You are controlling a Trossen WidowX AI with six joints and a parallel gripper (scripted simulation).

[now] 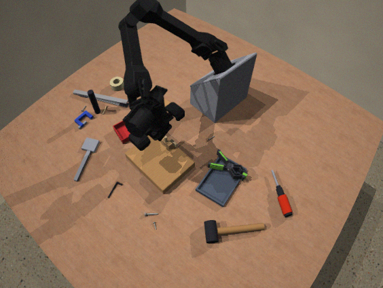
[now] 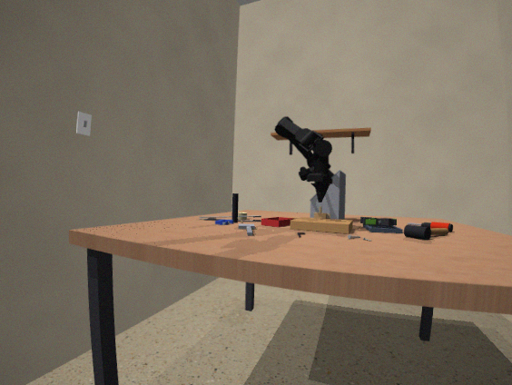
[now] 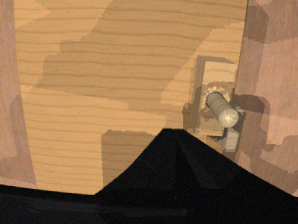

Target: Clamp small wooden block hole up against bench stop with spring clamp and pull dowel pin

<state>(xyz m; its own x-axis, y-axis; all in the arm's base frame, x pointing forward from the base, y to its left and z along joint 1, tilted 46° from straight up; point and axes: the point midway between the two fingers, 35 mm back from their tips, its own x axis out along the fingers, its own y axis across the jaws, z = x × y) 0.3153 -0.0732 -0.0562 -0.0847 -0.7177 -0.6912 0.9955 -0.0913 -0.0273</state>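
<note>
My gripper is now 30 mm past the dowel pin and 80 mm above it. The rest, counted from my hand: small wooden block (30 mm behind, 90 mm below); then wooden board (30 mm ahead, 20 mm to the left, 120 mm below); then bench stop (50 mm behind, 20 mm to the left, 90 mm below).
</note>
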